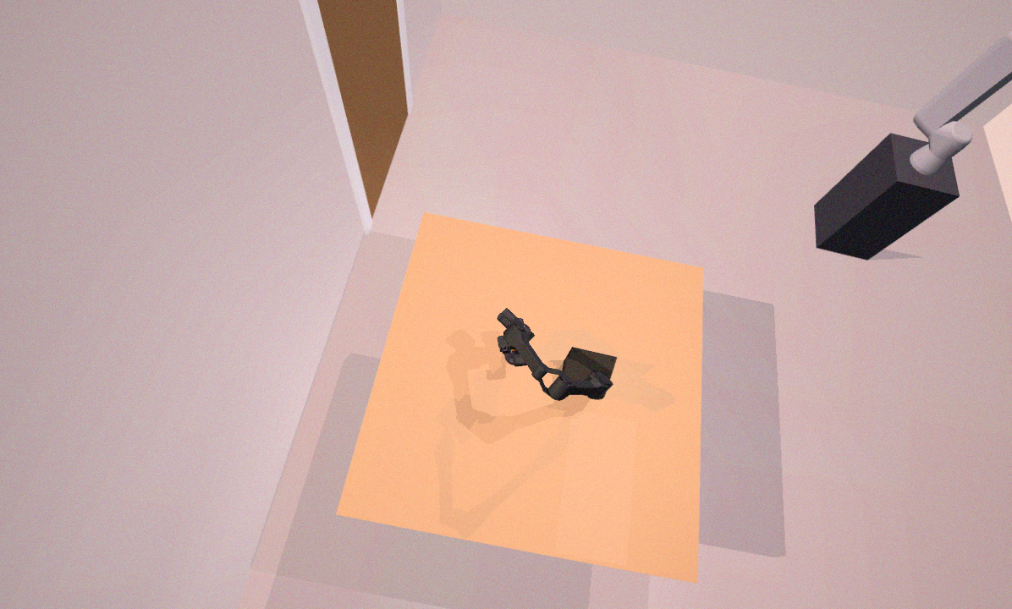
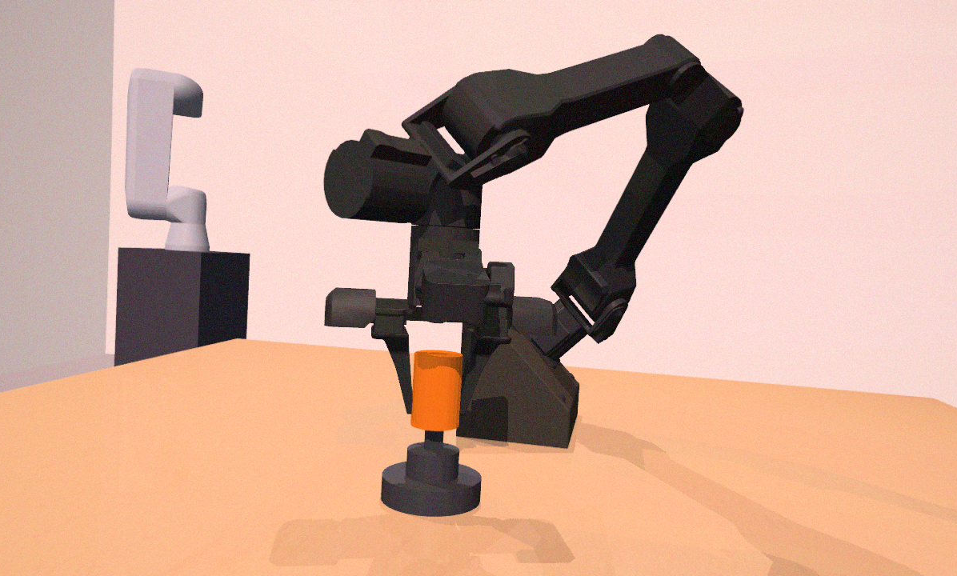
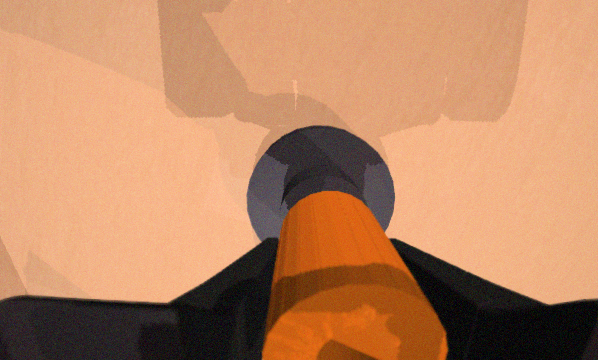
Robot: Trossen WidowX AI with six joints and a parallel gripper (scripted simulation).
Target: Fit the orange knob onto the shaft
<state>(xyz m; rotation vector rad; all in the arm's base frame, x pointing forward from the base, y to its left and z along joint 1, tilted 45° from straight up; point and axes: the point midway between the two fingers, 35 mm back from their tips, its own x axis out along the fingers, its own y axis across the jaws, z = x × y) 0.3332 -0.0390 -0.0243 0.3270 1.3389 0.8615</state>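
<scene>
My gripper tip is now 20 mm below the orange knob. From my gripper tip the other things lie so: round dark pedestal 40 mm below.
</scene>
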